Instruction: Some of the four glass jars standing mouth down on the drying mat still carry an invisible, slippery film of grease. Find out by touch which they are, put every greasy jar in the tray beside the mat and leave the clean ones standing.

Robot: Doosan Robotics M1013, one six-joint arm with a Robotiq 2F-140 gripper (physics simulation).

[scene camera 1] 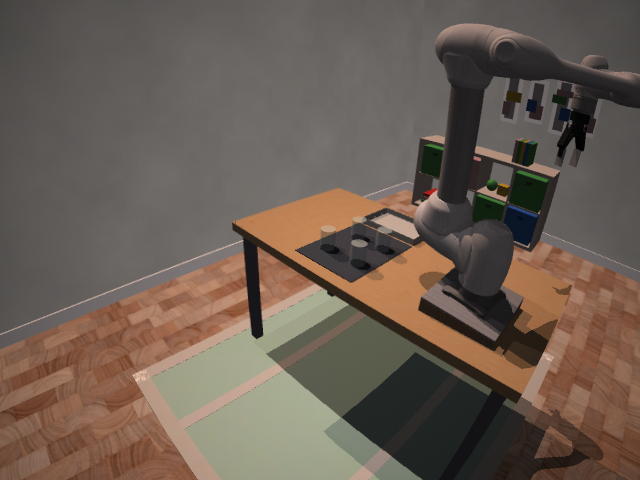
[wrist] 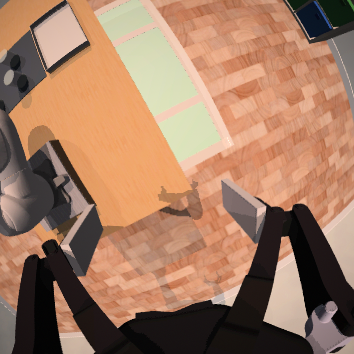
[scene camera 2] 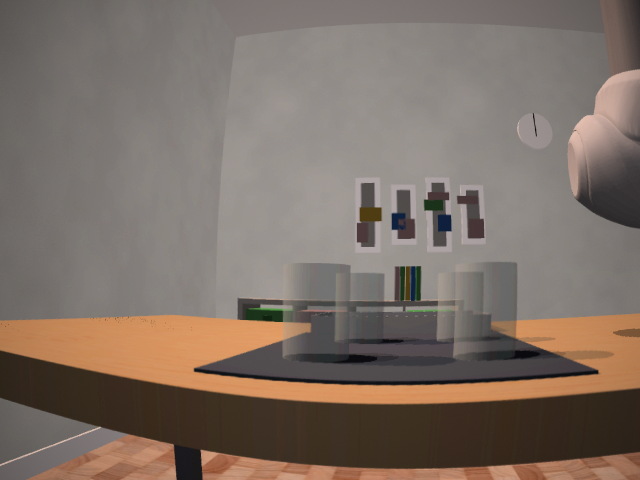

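Where they show: gripper, between the fingertips: (scene camera 1: 565,165) (wrist: 159,205); arm's base, origin of its link: (scene camera 1: 474,293) (wrist: 44,187).
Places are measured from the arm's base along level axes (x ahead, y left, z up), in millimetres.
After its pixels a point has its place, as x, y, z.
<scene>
Four clear glass jars stand upright on the dark drying mat (scene camera 1: 351,275) @(406, 209, -53) (scene camera 2: 403,374) @(529, 226, -53) (wrist: 33,60) @(524, -129, -53). In scene camera 1 they are a left jar (scene camera 1: 327,238) @(598, 168, 7), a back jar (scene camera 1: 358,227) @(591, -1, 13), a right jar (scene camera 1: 384,240) @(454, -19, 4) and a front jar (scene camera 1: 358,254) @(435, 151, 5). In scene camera 2 two jars (scene camera 2: 315,310) @(613, 177, -6) (scene camera 2: 496,310) @(451, 159, -7) stand in front of the others. Two jars (wrist: 9,77) @(469, -47, 36) (wrist: 3,55) @(602, -35, 36) show at the wrist view's left edge. The tray (scene camera 1: 400,227) @(567, -275, -54) (wrist: 61,37) @(540, -282, -54) beside the mat holds no jar. My gripper (scene camera 1: 566,157) @(-72, -463, 431) (wrist: 159,205) @(-72, -463, 431) is open and empty, high up and far from the jars. Grease cannot be seen.
The wooden table (scene camera 1: 320,206) @(986, -113, -56) (wrist: 115,125) @(78, -356, -56) bears the mat, the tray and the arm's grey base block (scene camera 1: 438,305) @(52, 154, -4). The arm's lower joints stand between my gripper and the mat in scene camera 1. A low shelf unit (scene camera 1: 496,155) stands behind the table.
</scene>
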